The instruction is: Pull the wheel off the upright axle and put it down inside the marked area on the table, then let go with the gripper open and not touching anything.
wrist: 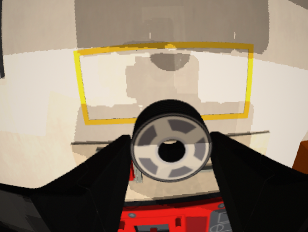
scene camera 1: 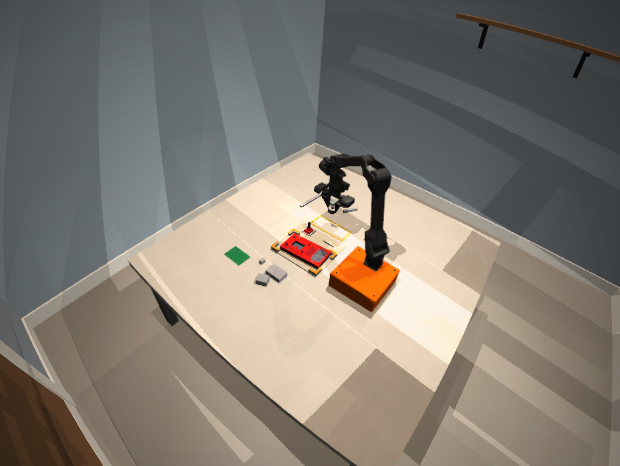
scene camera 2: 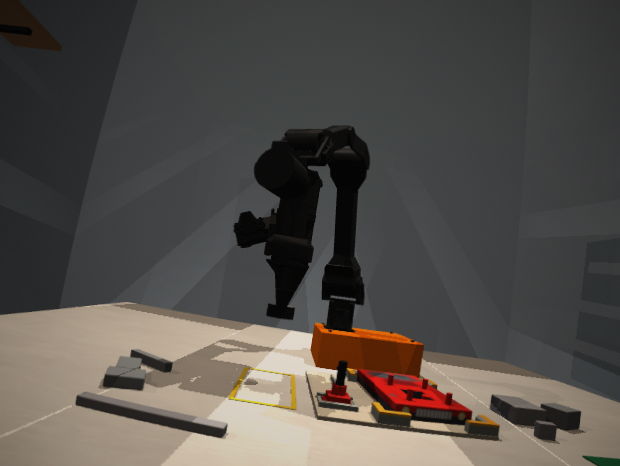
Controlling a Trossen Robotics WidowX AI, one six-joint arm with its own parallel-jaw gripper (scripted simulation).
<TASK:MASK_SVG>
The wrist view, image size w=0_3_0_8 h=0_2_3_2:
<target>my gripper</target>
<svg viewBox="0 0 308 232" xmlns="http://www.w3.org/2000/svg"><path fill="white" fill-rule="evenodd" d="M131 136L121 135L117 137L108 147L94 153L89 160L86 158L76 168L70 169L68 173L62 174L56 180L50 181L49 184L40 186L40 188L33 189L17 185L0 184L0 232L118 232L123 205L125 205L123 201L125 201L127 186L129 186ZM210 132L212 137L210 156L212 172L215 174L216 184L219 185L218 189L224 202L224 208L227 210L228 221L230 221L232 232L308 232L308 174L297 172L296 169L280 164L279 161L275 161L273 158L271 160L271 158L264 156L264 154L256 152L255 149L247 147L246 144L238 143L238 141L231 139L231 137L224 136L223 133L218 131Z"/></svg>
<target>wheel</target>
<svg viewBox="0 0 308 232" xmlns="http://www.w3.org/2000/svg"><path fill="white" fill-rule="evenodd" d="M158 101L158 103L147 107L138 116L137 121L135 121L130 143L131 161L137 166L139 172L145 174L151 180L163 182L186 180L186 178L195 176L196 173L200 172L211 156L212 137L210 131L208 131L206 124L204 124L202 116L190 104L179 100ZM163 143L163 141L169 139L177 140L175 141L175 143Z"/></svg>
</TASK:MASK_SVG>
